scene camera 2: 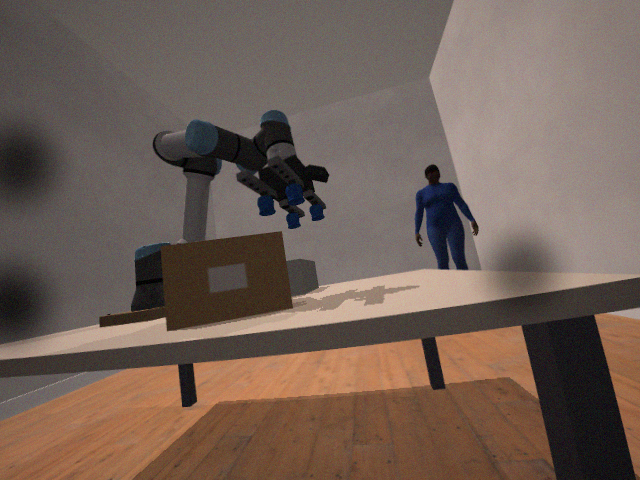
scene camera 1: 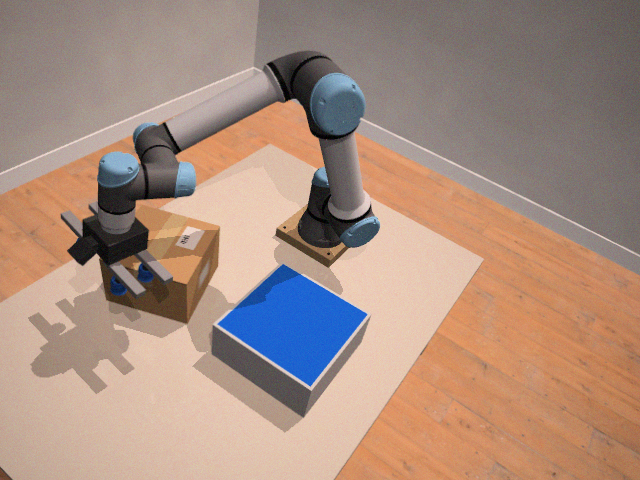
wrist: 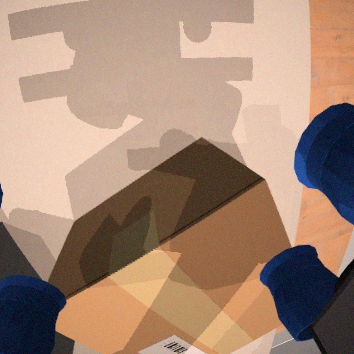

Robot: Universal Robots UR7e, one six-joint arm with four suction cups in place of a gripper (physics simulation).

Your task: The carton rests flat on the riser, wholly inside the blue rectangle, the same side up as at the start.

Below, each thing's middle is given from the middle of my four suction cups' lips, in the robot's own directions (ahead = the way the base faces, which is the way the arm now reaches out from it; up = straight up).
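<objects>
The grey riser with blue rectangle [scene camera 1: 289, 335] is 350 mm to the left of my suction cup, 260 mm behind it and 150 mm below it. As for the brown cardboard carton [scene camera 2: 204, 282], it is 140 mm below my suction cup, 160 mm behind it and 40 mm to the right of it.
</objects>
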